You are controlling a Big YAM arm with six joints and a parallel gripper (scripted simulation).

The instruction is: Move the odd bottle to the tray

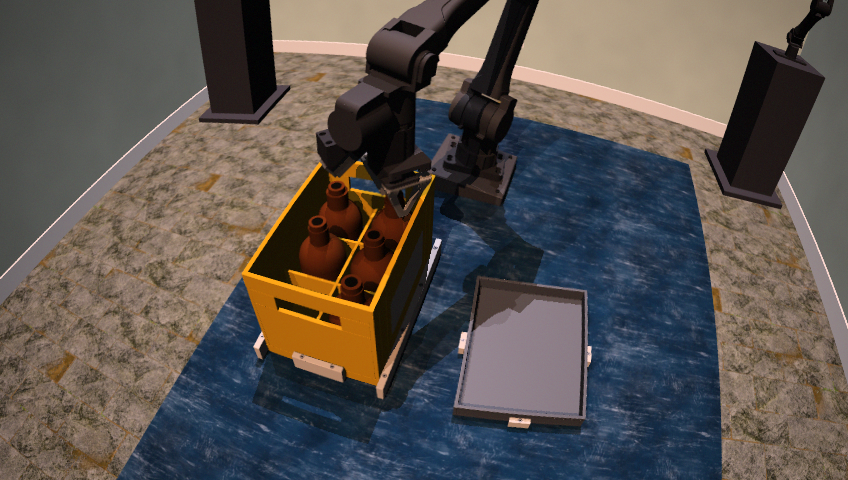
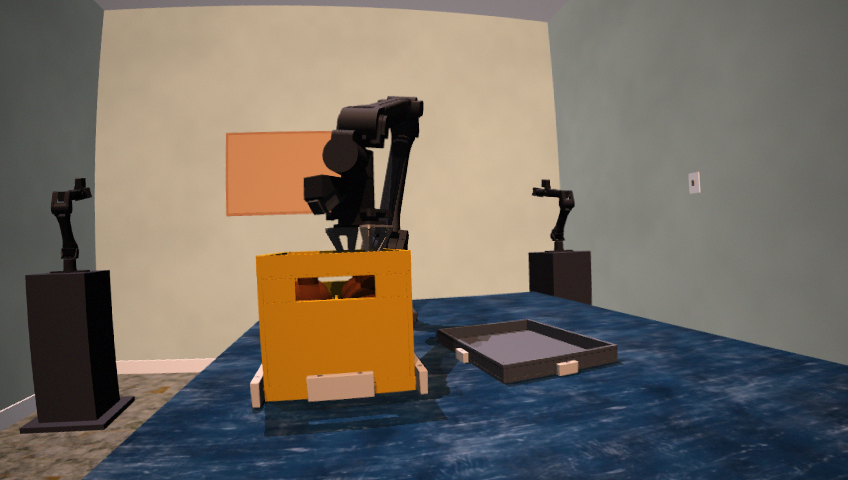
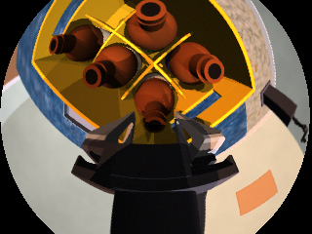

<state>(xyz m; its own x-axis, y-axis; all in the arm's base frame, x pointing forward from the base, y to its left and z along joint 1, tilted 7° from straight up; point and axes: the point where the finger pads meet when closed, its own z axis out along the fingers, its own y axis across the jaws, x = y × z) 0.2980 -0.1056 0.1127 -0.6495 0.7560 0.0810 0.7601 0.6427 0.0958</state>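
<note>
Right now my hand is 9 cm short of the orange crate, 7 cm above it and 5 cm to the left of it. From my hand the other things lie so: dark grey tray 23 cm to the left, 14 cm below, 13 cm ahead.
</note>
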